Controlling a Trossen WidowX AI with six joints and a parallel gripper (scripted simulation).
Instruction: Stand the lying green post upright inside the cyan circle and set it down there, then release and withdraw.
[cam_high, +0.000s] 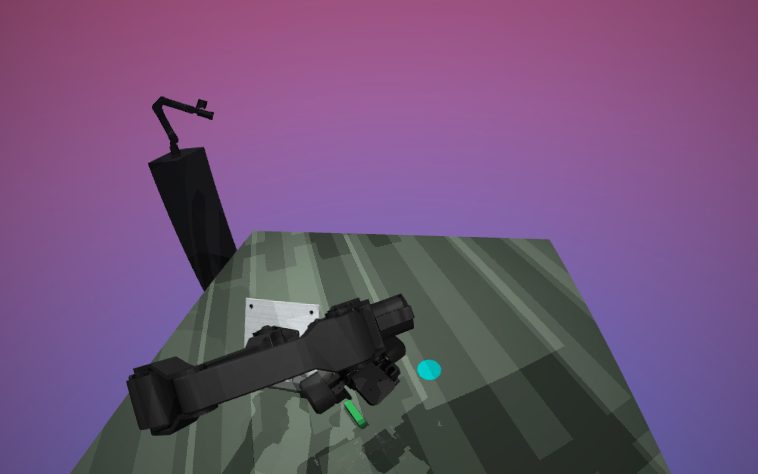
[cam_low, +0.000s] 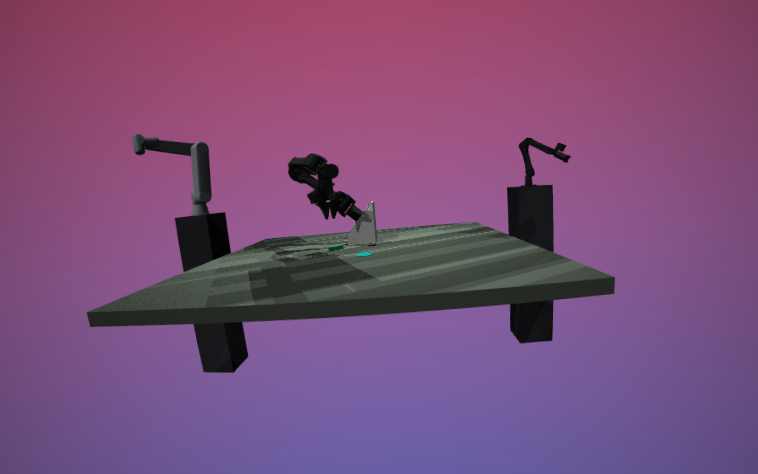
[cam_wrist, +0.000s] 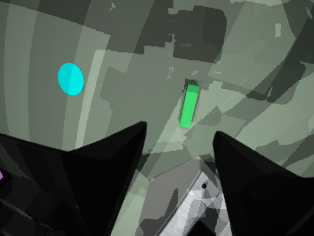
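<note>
Right now the green post is 130 mm below my gripper tip and 30 mm behind it. Round my gripper tip: cyan circle: 150 mm to the left, 130 mm below, 130 mm ahead.
</note>
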